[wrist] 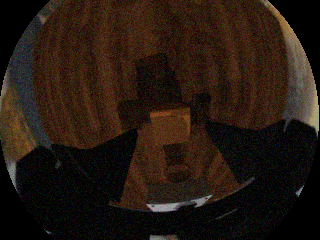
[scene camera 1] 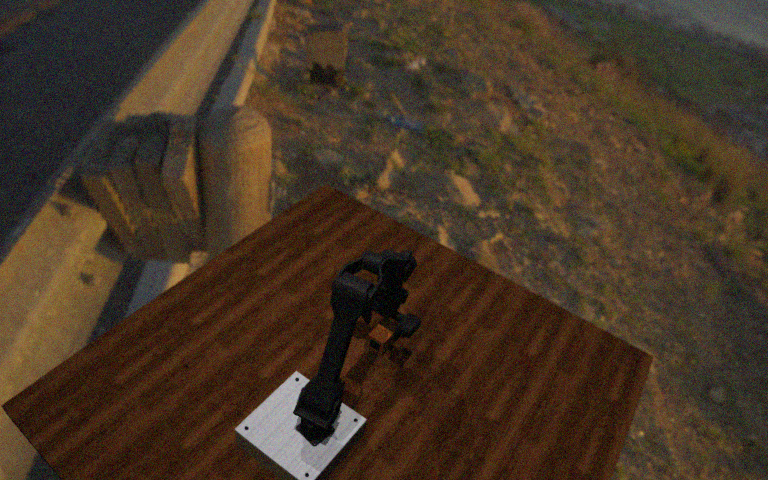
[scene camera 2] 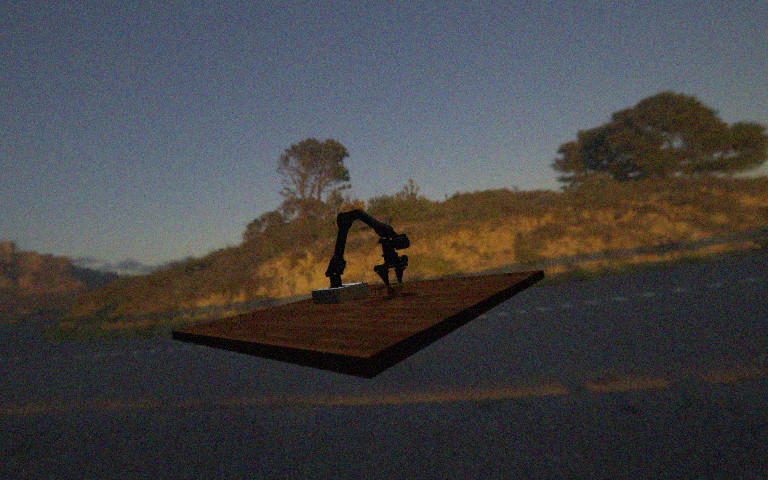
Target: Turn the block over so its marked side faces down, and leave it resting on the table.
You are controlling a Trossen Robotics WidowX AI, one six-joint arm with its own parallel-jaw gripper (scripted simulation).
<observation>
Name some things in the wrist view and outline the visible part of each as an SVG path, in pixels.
The gripper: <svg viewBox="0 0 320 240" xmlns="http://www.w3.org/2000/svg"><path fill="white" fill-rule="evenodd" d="M316 129L313 125L301 123L301 120L297 119L287 124L287 131L284 131L287 120L279 120L279 123L267 125L264 129L260 128L260 131L205 121L209 137L227 161L237 184L241 185L253 176L255 181L245 185L240 191L201 207L152 212L137 209L128 211L108 205L109 200L121 203L121 193L133 151L136 149L136 128L124 132L123 135L120 133L115 139L105 141L96 148L80 149L53 143L51 149L45 149L40 144L40 147L29 151L16 161L16 192L19 193L21 201L33 219L55 240L151 240L149 235L177 233L180 240L264 240L291 211L299 197L296 196L296 192L308 179L315 159Z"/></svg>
A block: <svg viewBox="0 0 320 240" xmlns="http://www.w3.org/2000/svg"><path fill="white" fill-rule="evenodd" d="M191 108L181 103L152 105L151 111L149 111L149 119L151 119L155 147L156 145L171 145L189 141L189 133L191 133Z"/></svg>
</observation>
